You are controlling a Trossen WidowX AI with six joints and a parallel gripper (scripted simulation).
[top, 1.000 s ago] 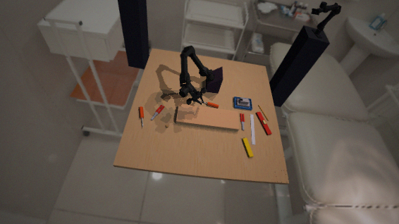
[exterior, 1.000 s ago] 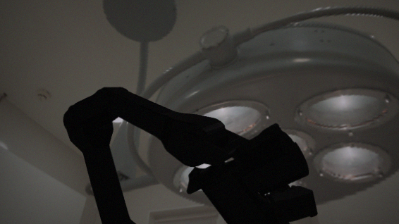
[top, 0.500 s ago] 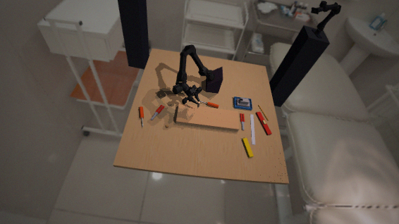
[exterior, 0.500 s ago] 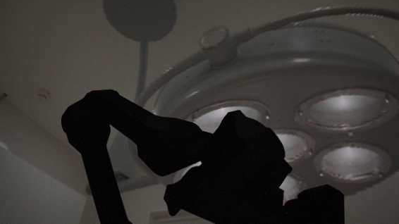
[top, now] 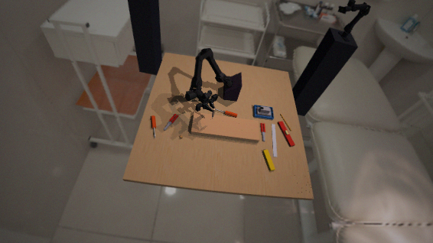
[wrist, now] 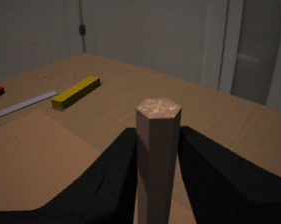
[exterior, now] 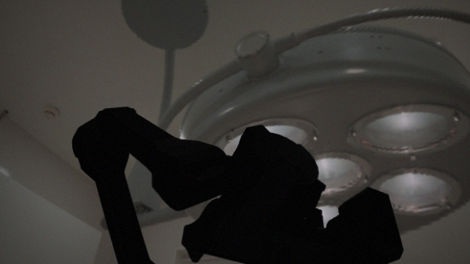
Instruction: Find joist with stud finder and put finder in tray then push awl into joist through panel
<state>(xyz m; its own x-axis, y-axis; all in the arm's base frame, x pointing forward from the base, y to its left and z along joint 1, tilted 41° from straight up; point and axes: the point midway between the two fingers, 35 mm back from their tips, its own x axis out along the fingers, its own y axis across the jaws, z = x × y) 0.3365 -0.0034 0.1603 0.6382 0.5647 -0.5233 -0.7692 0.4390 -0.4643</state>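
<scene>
The brown-handled awl is 60 mm below my gripper tip. From my gripper tip the other things lie so: green light: 390 mm to the left, 250 mm behind, 140 mm below; blue tray: 420 mm to the left, 250 mm behind, 190 mm below; stud finder: 400 mm to the left, 250 mm behind, 160 mm below.
</scene>
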